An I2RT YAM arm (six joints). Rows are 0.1 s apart.
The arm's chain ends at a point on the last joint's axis. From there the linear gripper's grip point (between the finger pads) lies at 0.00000 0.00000 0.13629 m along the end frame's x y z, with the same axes.
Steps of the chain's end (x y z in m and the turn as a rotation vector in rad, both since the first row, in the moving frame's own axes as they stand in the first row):
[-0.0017 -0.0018 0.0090 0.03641 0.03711 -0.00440]
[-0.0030 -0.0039 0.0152 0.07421 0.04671 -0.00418]
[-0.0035 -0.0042 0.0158 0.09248 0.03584 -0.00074]
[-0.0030 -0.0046 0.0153 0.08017 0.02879 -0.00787]
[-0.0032 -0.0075 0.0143 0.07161 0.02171 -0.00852]
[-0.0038 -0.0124 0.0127 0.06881 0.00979 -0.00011]
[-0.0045 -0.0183 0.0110 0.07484 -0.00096 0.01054]
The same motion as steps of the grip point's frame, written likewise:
[0.0033 -0.0068 0.0088 0.03641 0.03711 -0.00440]
[0.0033 -0.0140 0.0147 0.07421 0.04671 -0.00418]
[0.0014 -0.0168 0.0151 0.09248 0.03584 -0.00074]
[0.0009 -0.0155 0.0148 0.08017 0.02879 -0.00787]
[-0.0003 -0.0173 0.0139 0.07161 0.02171 -0.00852]
[-0.0025 -0.0218 0.0124 0.06881 0.00979 -0.00011]
[-0.0046 -0.0285 0.0106 0.07484 -0.00096 0.01054]

